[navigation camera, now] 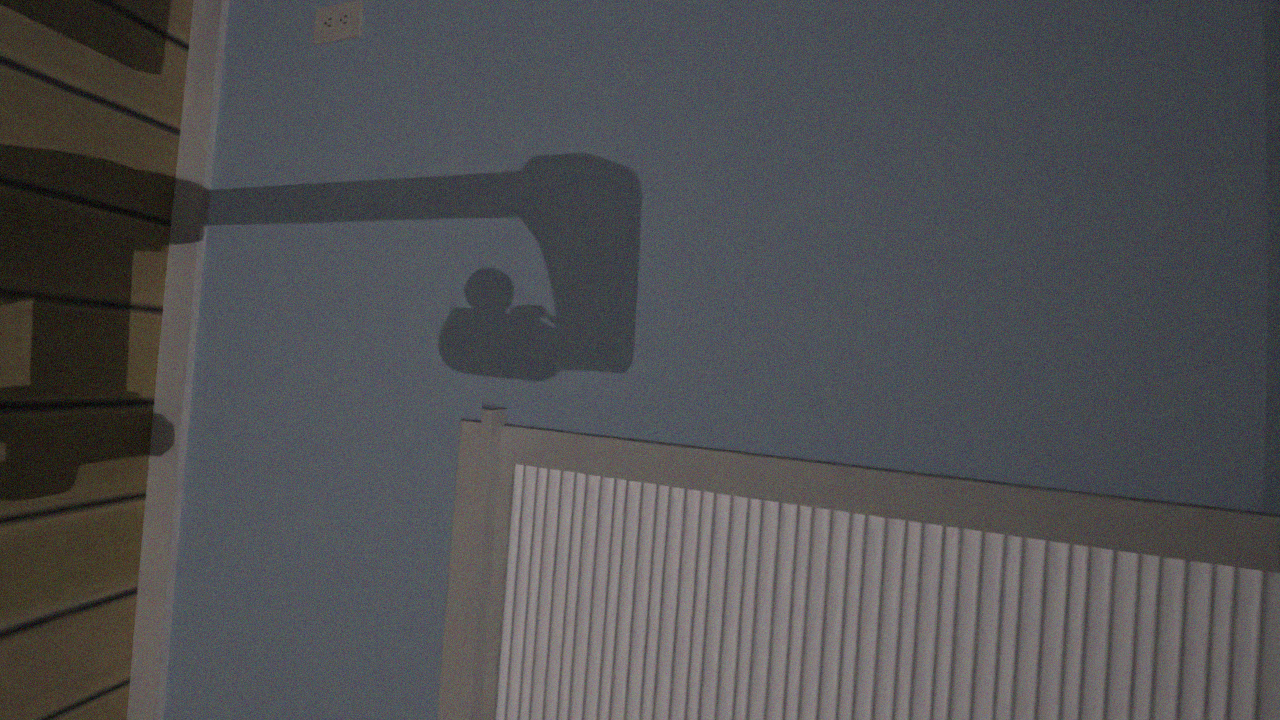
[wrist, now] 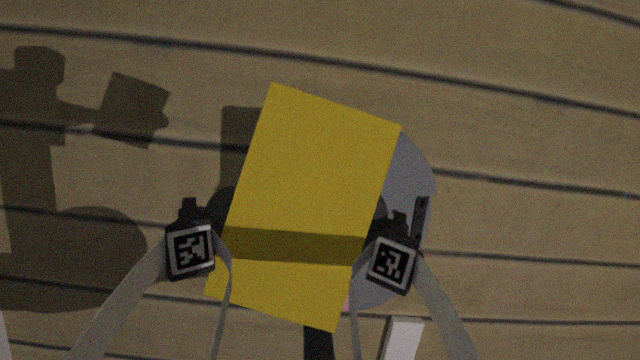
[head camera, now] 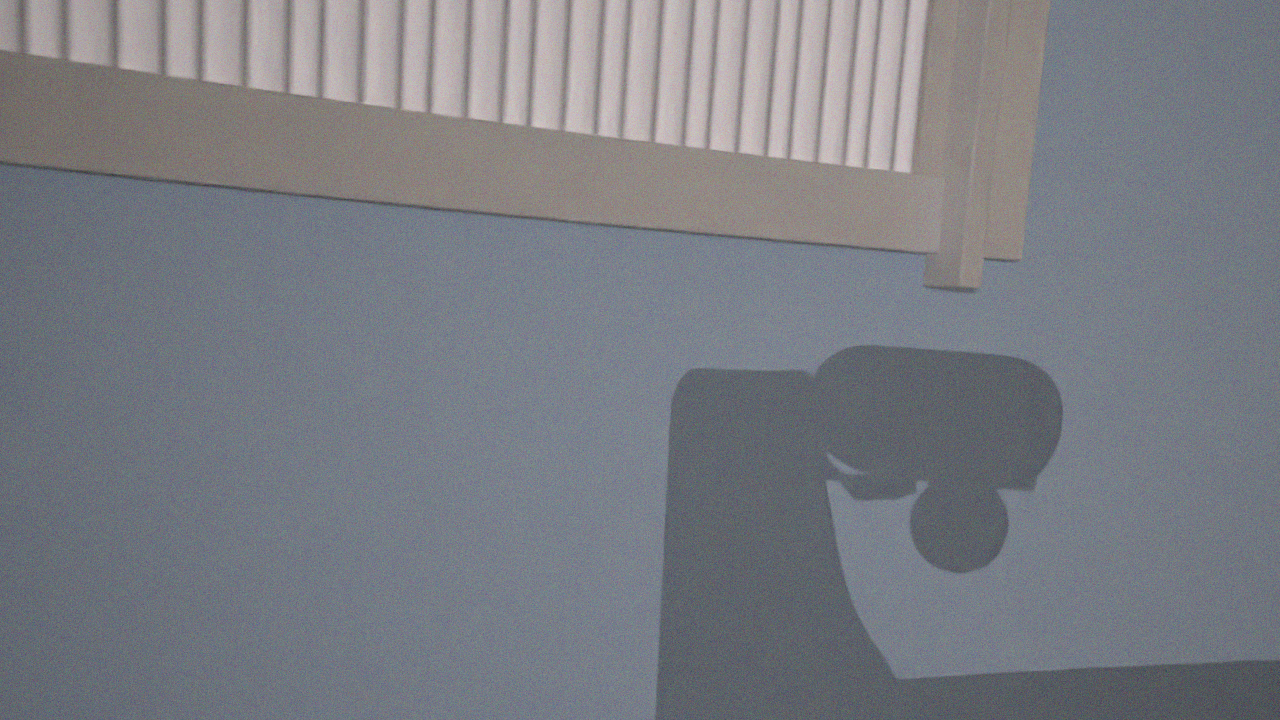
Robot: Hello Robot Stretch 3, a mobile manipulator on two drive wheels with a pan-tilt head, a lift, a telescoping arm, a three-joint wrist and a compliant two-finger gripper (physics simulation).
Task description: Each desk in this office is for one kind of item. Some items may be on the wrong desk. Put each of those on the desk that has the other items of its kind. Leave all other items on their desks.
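Places are measured from the robot's base along level axes (x ahead, y left, z up), in metres.
Where they show: gripper, fingertip midpoint: (wrist: 297,211).
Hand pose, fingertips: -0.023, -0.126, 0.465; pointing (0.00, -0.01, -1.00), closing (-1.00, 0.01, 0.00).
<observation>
After its pixels a point has its place, as x, y, z.
A yellow box (wrist: 315,165) {-0.029, -0.162, 0.503} is held between the two rubber fingertips of my gripper (wrist: 297,211) {-0.023, -0.126, 0.465} in the wrist view. The gripper is shut on it, with one fingertip at each side. The box is tilted in the view, and a dark shadow band crosses its lower part. It hangs above the wooden floor (wrist: 525,145) {-0.525, -0.152, 0.000}. Its underside is hidden. The desks' tops and the other items do not show in the head or navigation view.
A blue wall (head camera: 358,402) {0.706, 0.054, 1.247} (navigation camera: 850,268) {0.710, 0.182, 1.321} with a blind-covered window (head camera: 537,53) {0.692, -0.176, 1.146} (navigation camera: 805,608) {0.689, -0.262, 1.294} fills much of the head and navigation views. Robot shadows fall on it. A wall outlet (navigation camera: 337,22) {0.723, 0.641, 0.402} shows at the top left. A white bar (wrist: 404,337) {-0.312, 0.340, 0.025} shows near the wrist view's bottom edge.
</observation>
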